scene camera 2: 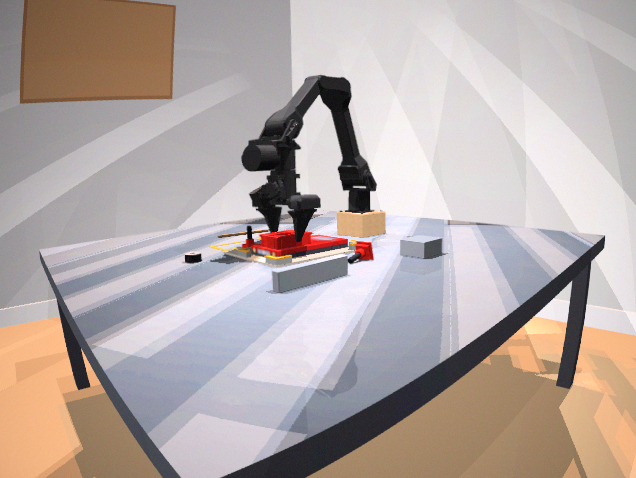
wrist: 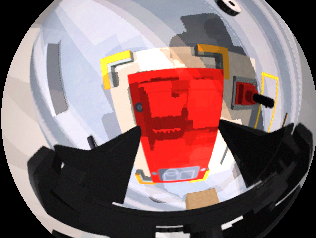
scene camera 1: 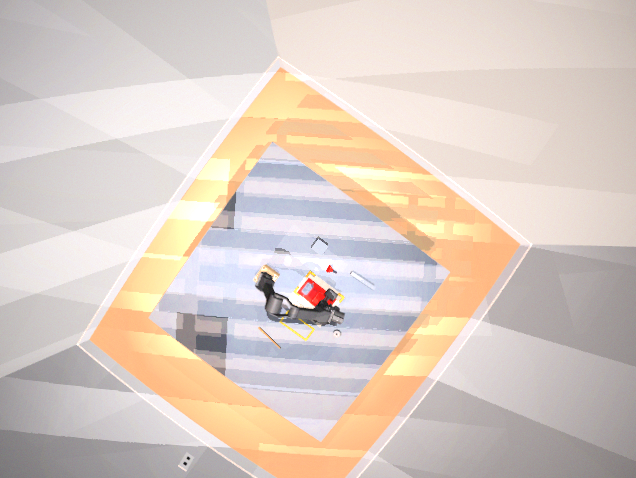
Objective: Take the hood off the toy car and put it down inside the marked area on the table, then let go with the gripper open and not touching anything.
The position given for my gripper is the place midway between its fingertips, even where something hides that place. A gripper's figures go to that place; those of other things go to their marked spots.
Labels:
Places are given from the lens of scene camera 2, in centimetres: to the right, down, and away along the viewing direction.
my gripper (scene camera 2: pixel 285 239): -7, 0, 98
long grey bar (scene camera 2: pixel 298 276): -3, 6, 71

